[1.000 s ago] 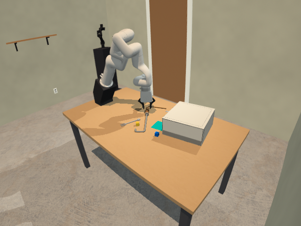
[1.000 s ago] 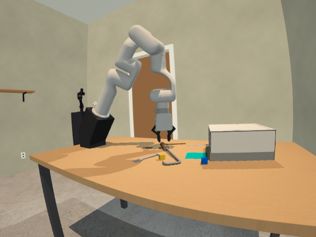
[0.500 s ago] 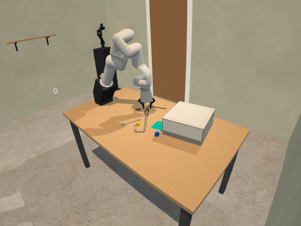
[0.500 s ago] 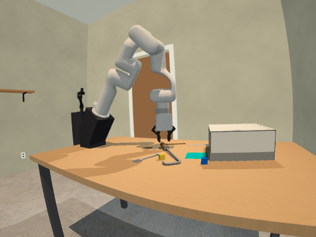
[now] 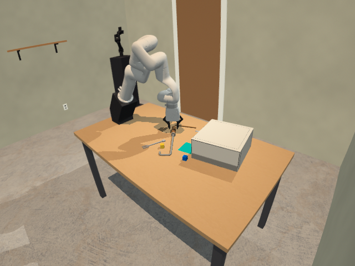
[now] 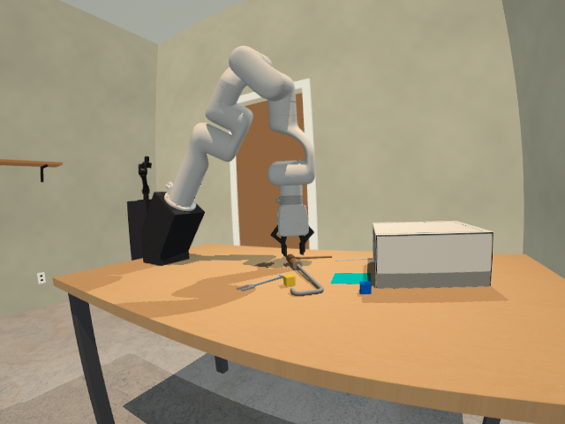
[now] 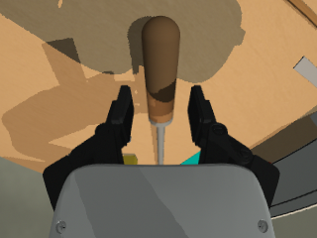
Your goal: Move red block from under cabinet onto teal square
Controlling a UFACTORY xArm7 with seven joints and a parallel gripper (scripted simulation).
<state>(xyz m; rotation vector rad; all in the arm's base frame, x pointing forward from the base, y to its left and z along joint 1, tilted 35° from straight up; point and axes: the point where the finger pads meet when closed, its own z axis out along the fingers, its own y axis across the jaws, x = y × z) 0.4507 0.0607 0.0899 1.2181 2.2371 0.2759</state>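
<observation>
Now: the thin wooden stick 20 mm ahead of my hand, 130 mm to the left of it and 50 mm below it. From my hand the other things lie so: grey fork-like tool (30 mm behind, 200 mm to the right, 50 mm below); yellow block (50 mm ahead, 200 mm to the right, 40 mm below); grey rod (200 mm ahead, 120 mm to the left, 60 mm below).
</observation>
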